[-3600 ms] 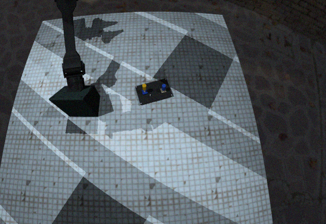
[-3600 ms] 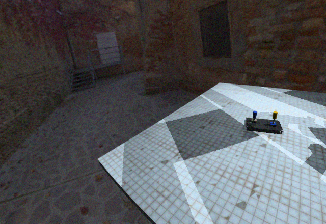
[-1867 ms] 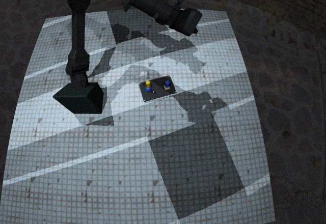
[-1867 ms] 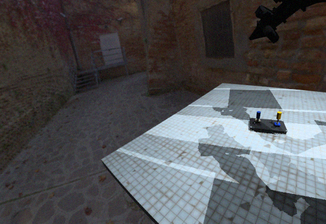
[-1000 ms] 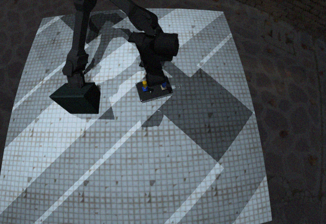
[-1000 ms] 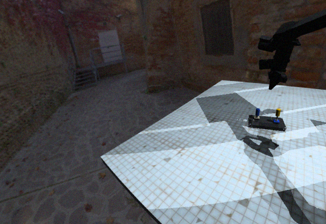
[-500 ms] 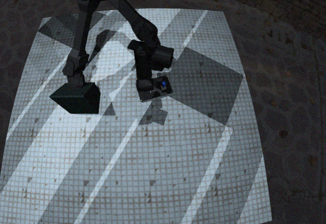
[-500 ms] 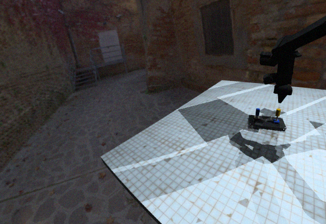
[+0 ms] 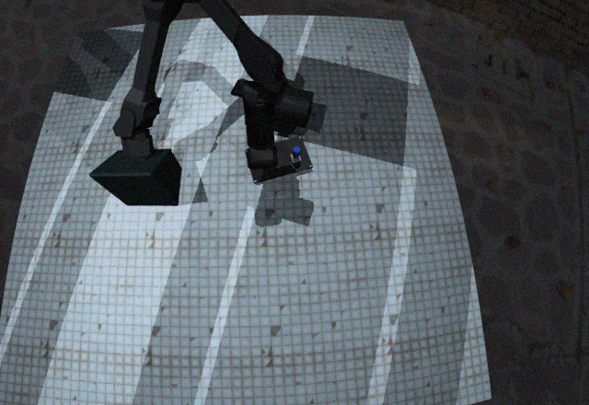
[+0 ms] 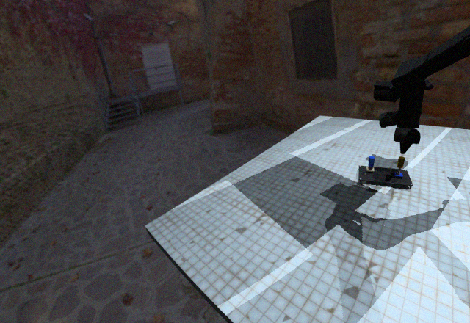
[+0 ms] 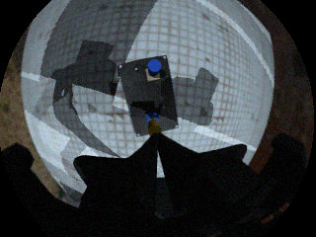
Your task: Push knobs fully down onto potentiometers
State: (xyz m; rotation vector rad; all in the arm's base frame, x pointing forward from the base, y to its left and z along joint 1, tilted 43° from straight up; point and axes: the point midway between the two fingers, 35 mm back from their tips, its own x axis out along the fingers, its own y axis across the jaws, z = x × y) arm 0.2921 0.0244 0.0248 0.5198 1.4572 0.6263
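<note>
My gripper tip is now 30 mm above the yellow knob. Round my gripper tip: blue knob 90 mm ahead, 10 mm to the left, 50 mm below.
</note>
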